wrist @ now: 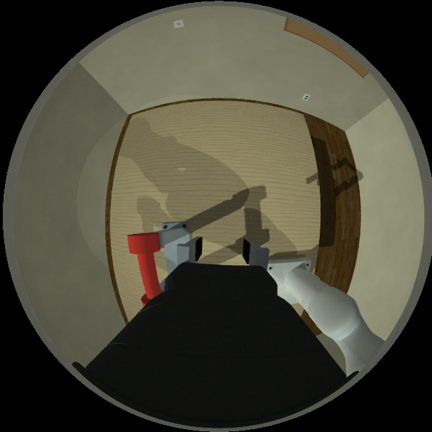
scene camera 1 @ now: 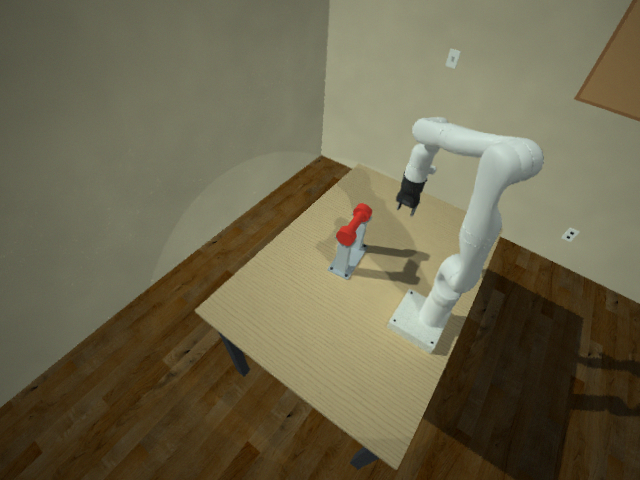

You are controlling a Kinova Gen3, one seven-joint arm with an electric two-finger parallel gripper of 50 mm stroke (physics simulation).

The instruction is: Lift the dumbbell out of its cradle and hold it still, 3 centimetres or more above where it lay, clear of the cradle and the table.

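Frame: origin at the arm's base, x right, y ahead, z up, level; metres.
Seen in the pictures: gripper, fingertip midpoint: [scene camera 1: 405, 211]; arm's base, origin of the base link: [scene camera 1: 431, 316].
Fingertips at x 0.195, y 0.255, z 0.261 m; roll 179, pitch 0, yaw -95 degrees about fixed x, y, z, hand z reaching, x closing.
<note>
Pixels of each thing's top centre, then the offset from my fingertips to it. Level surfaces: height alone.
- red dumbbell, middle of its top: [scene camera 1: 355, 217] dz -0.052, dx -0.085, dy +0.160 m
- grey cradle, middle of its top: [scene camera 1: 354, 226] dz -0.100, dx -0.085, dy +0.160 m
- wooden table, its level: dz -0.309 m
The red dumbbell [scene camera 1: 355, 224] [wrist: 148, 270] lies across the tops of the two uprights of the grey cradle [scene camera 1: 343, 260] [wrist: 176, 250], well above the table. My gripper [scene camera 1: 406, 210] [wrist: 222, 246] is open and empty. In the scene view it hangs above the table, to the right of the dumbbell and apart from it. In the wrist view the dumbbell is left of the fingers, and its near end is partly hidden behind the black gripper body. Part of the cradle shows behind the left finger.
The wooden table [scene camera 1: 310, 315] [wrist: 215, 130] carries the cradle and the white arm base [scene camera 1: 413, 325] [wrist: 290, 267]. The white arm [scene camera 1: 480, 227] [wrist: 330, 310] rises from the base at the right. Shadows of the arm and cradle fall on the table.
</note>
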